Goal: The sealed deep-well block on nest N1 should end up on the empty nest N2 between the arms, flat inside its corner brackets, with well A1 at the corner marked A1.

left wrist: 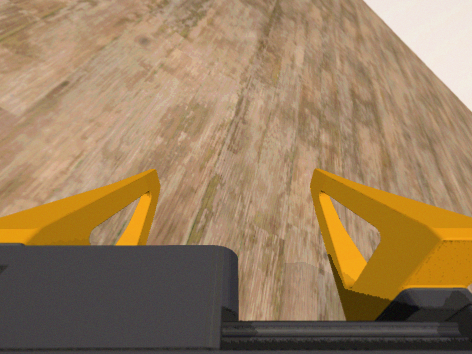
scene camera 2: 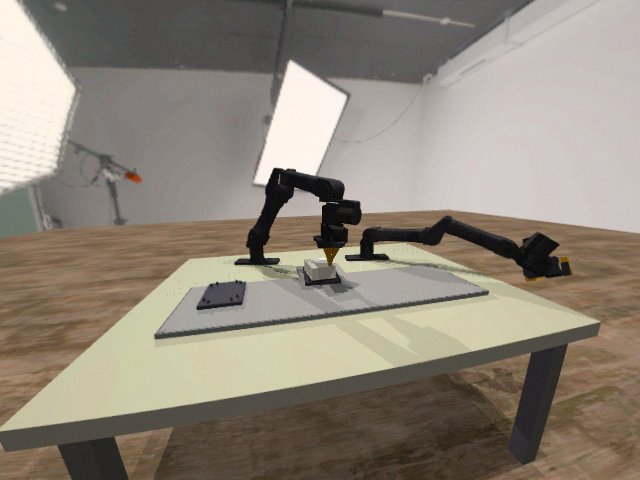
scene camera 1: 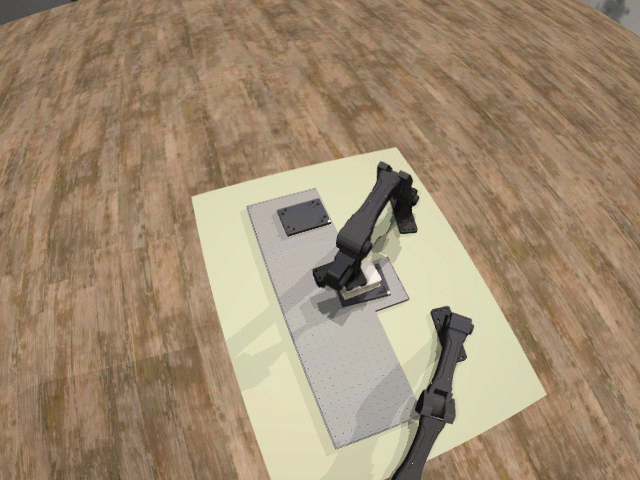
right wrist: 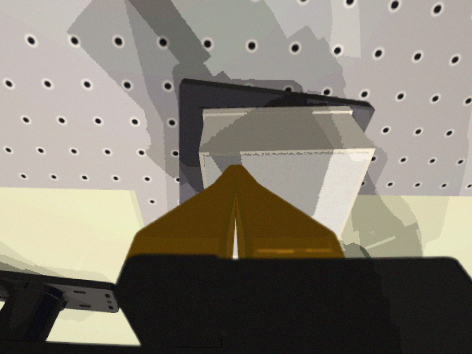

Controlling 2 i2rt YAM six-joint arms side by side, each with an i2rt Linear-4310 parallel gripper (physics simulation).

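Frame: origin at the left arm's base, x ahead, y down, z left, level; millimetres.
Where they show: left gripper, between the fingertips: [left wrist: 235,177] [scene camera 2: 556,275]; right gripper, between the fingertips: [scene camera 2: 329,265] [scene camera 1: 348,287] [right wrist: 235,175]; left arm's base, origin of its link: [scene camera 2: 366,258] [scene camera 1: 448,335] [right wrist: 44,287]; right arm's base, origin of its link: [scene camera 2: 257,262] [scene camera 1: 402,212].
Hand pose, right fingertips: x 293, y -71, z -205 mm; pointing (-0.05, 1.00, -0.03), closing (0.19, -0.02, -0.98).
Things, the pixels of their top centre, and the offset from my right fingertips. Level surfaces: height alone.
- whitish block, centre of its top: [right wrist: 278,235] [scene camera 1: 358,275] [scene camera 2: 318,261] dx -41, dy -2, dz -35 mm
- dark nest N2, centre of its top: [right wrist: 258,202] [scene camera 1: 361,282] [scene camera 2: 320,271] dx -54, dy +40, dz -29 mm
- dark nest N1, centre of its top: [scene camera 2: 223,288] [scene camera 1: 303,213] dx +79, dy +36, dz -338 mm
- grey perforated board, height of its surface: dy +58 mm
- pale green table, height of its surface: dy +71 mm
The whitish block [scene camera 1: 373,274] [scene camera 2: 320,269] [right wrist: 285,190] sits on the dark nest N2 [scene camera 1: 364,300] [scene camera 2: 323,282] [right wrist: 191,117] between the arms. In the right wrist view its far edge is not parallel to the nest's edge; whether it lies flat inside all the brackets cannot be told. The A1 marking is not readable. The dark nest N1 [scene camera 1: 303,217] [scene camera 2: 223,294] holds no block. My right gripper [scene camera 1: 355,284] [scene camera 2: 329,264] [right wrist: 235,175] is shut and empty, its tips at the block's top; contact is unclear. My left gripper [scene camera 2: 549,272] [left wrist: 235,177] is open and empty, away from the block.
The grey perforated board [scene camera 1: 351,361] [scene camera 2: 413,289] carries both nests and lies on the pale green table [scene camera 1: 227,248] [scene camera 2: 206,377]. The left arm [scene camera 1: 447,361] [scene camera 2: 480,239] reaches out past the table edge. The right arm [scene camera 1: 369,206] [scene camera 2: 310,183] arches over nest N2.
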